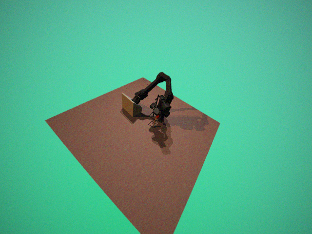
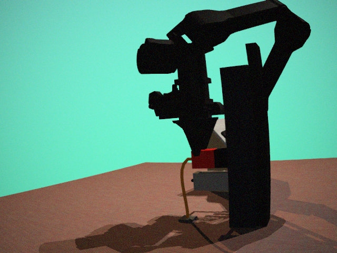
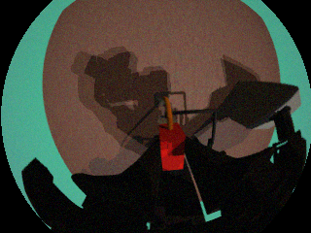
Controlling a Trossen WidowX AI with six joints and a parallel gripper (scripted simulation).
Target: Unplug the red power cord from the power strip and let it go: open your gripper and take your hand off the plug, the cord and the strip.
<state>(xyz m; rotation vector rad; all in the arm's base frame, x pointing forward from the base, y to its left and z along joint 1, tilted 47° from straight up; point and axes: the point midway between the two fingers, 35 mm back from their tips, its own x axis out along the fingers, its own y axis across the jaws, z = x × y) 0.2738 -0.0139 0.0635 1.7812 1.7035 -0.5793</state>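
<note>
My gripper tip is 10 mm past the red plug and 30 mm to the right of it. Round my gripper tip: black power strip 10 mm behind, 100 mm to the left, 10 mm above.
</note>
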